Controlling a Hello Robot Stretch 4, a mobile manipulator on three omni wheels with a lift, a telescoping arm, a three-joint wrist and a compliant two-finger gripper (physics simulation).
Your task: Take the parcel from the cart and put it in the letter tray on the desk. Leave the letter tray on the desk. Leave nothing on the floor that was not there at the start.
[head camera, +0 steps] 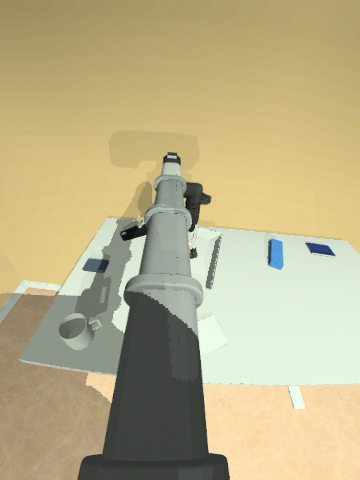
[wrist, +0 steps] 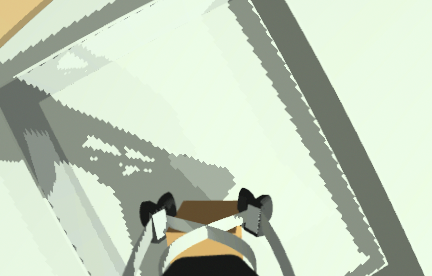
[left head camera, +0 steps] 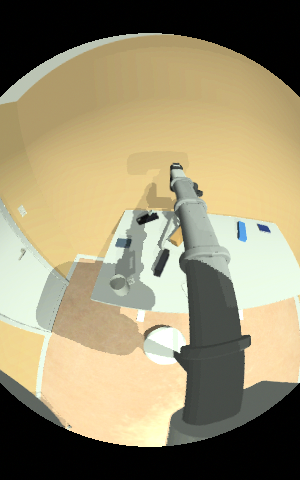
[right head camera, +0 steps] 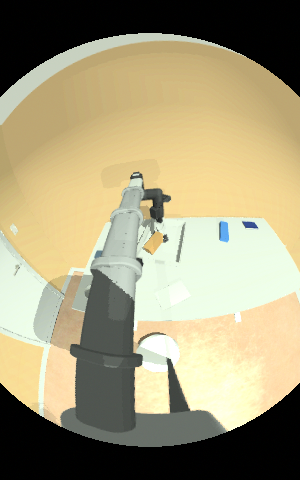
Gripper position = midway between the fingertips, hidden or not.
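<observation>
The wrist view takes in the gripper (wrist: 206,205) and a parcel (wrist: 205,212), with a white letter tray (wrist: 200,106) and a white desk (wrist: 372,59) in the same picture. In the head camera view are the tray (head camera: 203,268) and the desk (head camera: 286,327). The left head camera view shows the desk (left head camera: 148,292), and the right head camera view has both the tray (right head camera: 169,252) and the desk (right head camera: 248,270).
</observation>
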